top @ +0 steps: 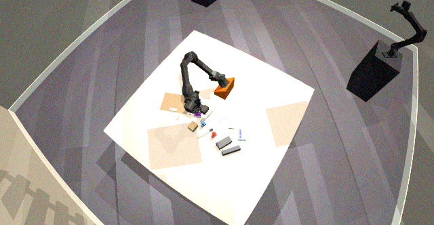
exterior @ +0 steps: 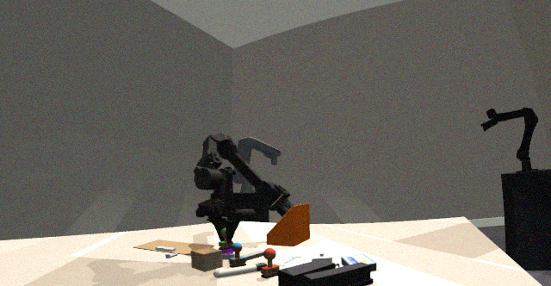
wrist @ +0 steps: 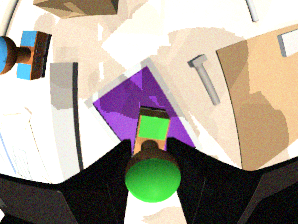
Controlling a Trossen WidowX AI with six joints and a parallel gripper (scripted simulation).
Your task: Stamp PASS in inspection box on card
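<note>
My gripper tip is 40 mm above the ink pad. Round my gripper tip: yellow stamp 70 mm behind, 60 mm to the right, 20 mm below; then blue-knobbed stamp 100 mm to the left, 60 mm ahead, 20 mm below; then green-knobbed stamp right at my gripper tip.
</note>
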